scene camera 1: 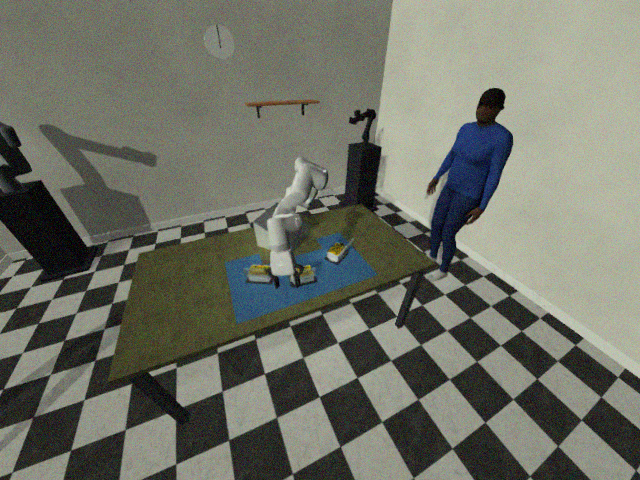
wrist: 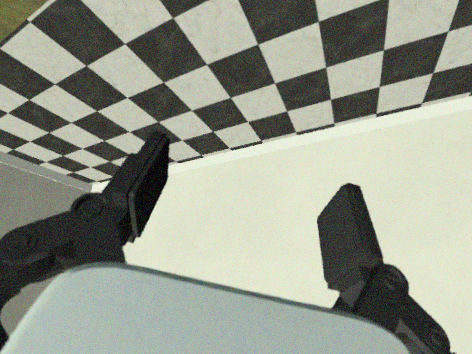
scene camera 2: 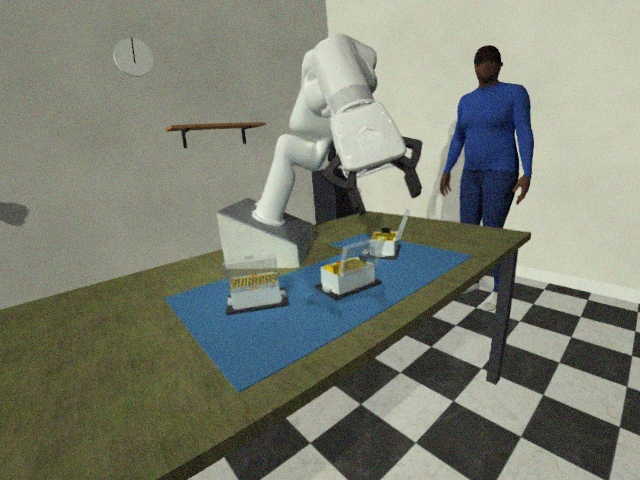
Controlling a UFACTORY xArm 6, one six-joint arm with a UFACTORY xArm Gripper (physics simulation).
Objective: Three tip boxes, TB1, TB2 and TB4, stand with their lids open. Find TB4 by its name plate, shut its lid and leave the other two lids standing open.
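Frame: origin at the arm's base, x left, y back, z up, level; centimetres.
Where they show: gripper, between the fingertips: point(scene camera 1: 287, 286) point(wrist: 251, 179) point(scene camera 2: 390, 204); arm's base, origin of its link: point(scene camera 2: 268, 218).
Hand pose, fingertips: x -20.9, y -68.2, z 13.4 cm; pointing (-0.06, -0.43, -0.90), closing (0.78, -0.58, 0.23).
Note:
Things, the pixels of their top centre, and the offset from my fingertips. "*": a spot on its surface instead. Level surfaces: height alone.
- blue mat, height of its surface: dz -27.6 cm
- TB4, a spot on its surface: point(scene camera 2: 254, 296) * dz -24.0, dx -6.8, dy +35.4 cm
- middle box, a spot on its surface: point(scene camera 2: 348, 280) * dz -23.7, dx +13.9, dy +22.9 cm
- table, height of its surface: dz -27.9 cm
Three white tip boxes with clear lids standing open are on the blue mat point(scene camera 1: 248, 307) point(scene camera 2: 248, 356). TB4 point(scene camera 1: 259, 274) point(scene camera 2: 254, 296) is the leftmost box in both scene views. Its lid point(scene camera 2: 251, 265) stands upright. The middle box point(scene camera 1: 305, 276) point(scene camera 2: 348, 280) and the right box point(scene camera 1: 337, 253) point(scene camera 2: 383, 248) also have their lids up. No name plate is legible now. My gripper point(scene camera 1: 285, 282) point(scene camera 2: 388, 201) point(wrist: 251, 179) is open and empty, high above the boxes, tilted toward the light wall. The arm hides part of the area between TB4 and the middle box in scene camera 1.
The robot's pale pedestal point(scene camera 1: 264, 232) point(scene camera 2: 258, 248) stands on the table point(scene camera 1: 165, 310) point(scene camera 2: 62, 382) behind the mat. A person in blue point(scene camera 1: 475, 160) point(scene camera 2: 488, 134) stands beyond its right end. The wrist view shows the chequered floor point(wrist: 225, 75) and the light wall point(wrist: 250, 225).

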